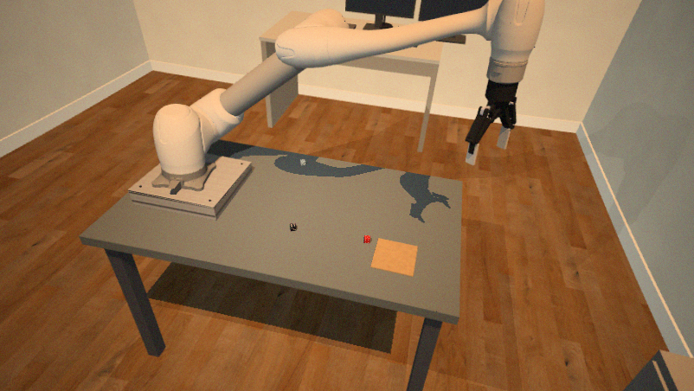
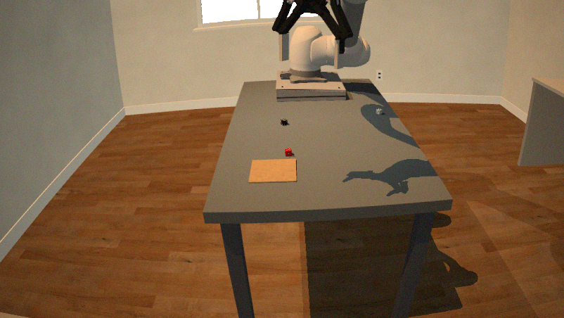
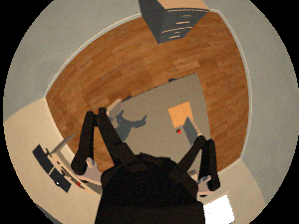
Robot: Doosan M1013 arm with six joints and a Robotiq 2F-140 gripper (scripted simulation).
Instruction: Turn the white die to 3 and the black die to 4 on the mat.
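Right now the black die is 59 cm behind my hand, 3 cm to the left of it and 38 cm below it. Also, from my hand: white die: 61 cm behind, 45 cm to the left, 38 cm below; then orange mat: 22 cm behind, 7 cm to the right, 39 cm below; then red die: 32 cm behind, 1 cm to the right, 38 cm below.
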